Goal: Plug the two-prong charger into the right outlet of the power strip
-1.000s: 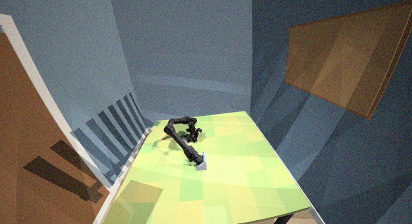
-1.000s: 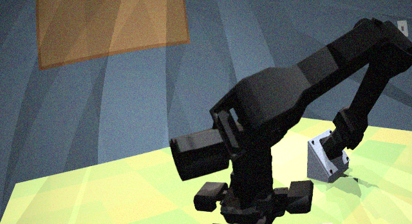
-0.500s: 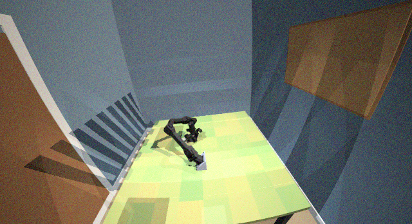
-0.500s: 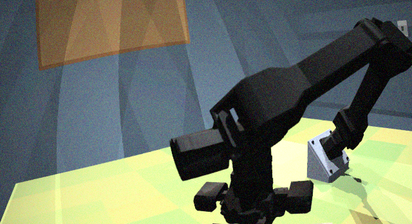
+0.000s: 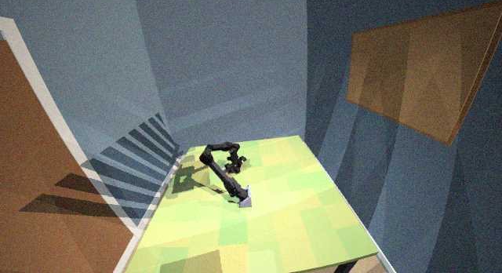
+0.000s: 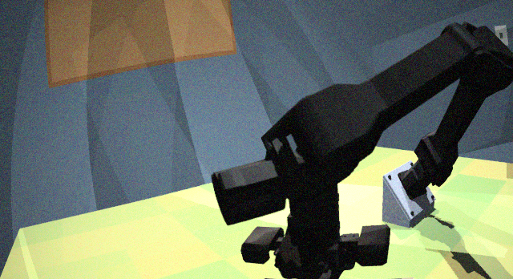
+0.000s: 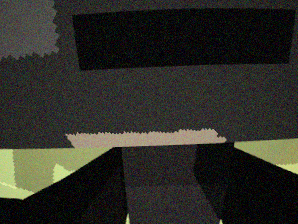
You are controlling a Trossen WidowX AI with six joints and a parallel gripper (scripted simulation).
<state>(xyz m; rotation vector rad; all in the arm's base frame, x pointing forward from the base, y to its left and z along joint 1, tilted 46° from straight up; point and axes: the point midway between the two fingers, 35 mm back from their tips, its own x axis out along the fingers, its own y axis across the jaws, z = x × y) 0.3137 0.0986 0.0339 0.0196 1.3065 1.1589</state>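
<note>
Right now my gripper tip is 1 cm short of the two-prong charger, 1 cm to the right of it and 1 cm below it.
</note>
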